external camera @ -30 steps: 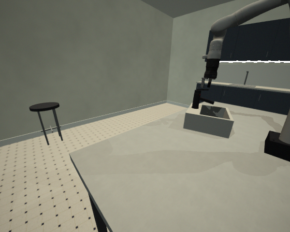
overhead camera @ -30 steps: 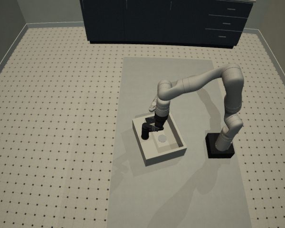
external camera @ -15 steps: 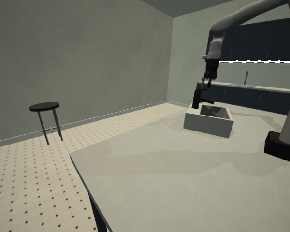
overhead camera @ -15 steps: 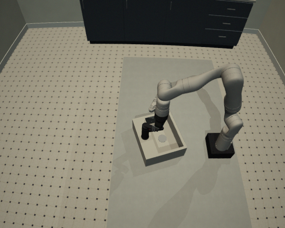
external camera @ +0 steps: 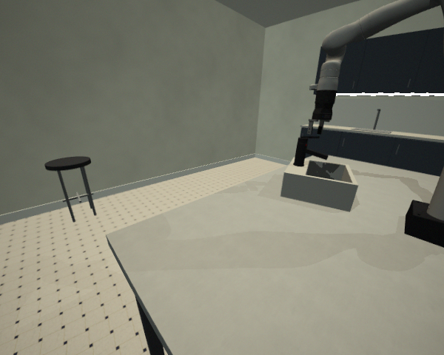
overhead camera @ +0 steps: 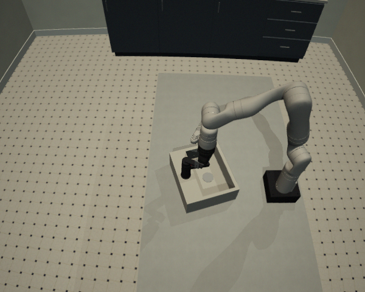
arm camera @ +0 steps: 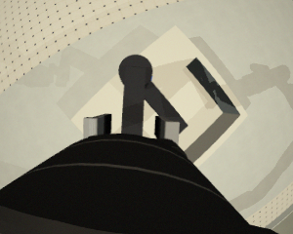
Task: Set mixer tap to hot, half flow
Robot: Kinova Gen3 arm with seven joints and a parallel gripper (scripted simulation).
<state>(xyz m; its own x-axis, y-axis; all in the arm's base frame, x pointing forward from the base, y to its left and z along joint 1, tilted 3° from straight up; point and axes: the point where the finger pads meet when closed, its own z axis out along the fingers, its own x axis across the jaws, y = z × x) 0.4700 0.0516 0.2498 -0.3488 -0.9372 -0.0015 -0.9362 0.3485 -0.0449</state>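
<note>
My hand is 4 cm above the lever, 2 cm short of it and 1 cm to the left of it. Also, from my hand: sink basin: 27 cm below, 7 cm to the right, 4 cm behind.
</note>
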